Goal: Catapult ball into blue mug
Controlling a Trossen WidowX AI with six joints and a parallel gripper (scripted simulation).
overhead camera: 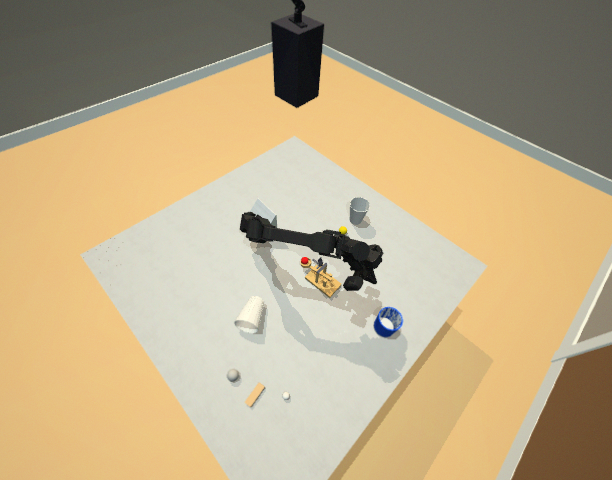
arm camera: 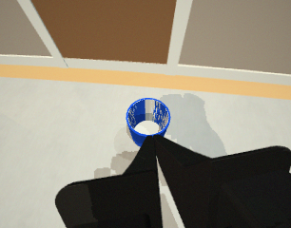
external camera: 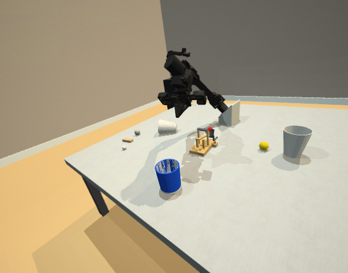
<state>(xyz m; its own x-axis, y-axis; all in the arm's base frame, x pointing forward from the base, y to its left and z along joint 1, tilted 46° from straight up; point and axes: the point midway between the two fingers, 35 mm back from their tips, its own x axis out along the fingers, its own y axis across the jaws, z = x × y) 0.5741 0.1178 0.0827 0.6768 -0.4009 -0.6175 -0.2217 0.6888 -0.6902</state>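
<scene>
My gripper tip is 31 cm past the red ball, 2 cm to the left of it and 19 cm above it. Also, from my gripper tip: yellow ball (31 cm behind, 26 cm to the left, 23 cm below); wooden catapult (24 cm behind, 20 cm below); blue mug (11 cm ahead, 1 cm to the left, 22 cm below).
</scene>
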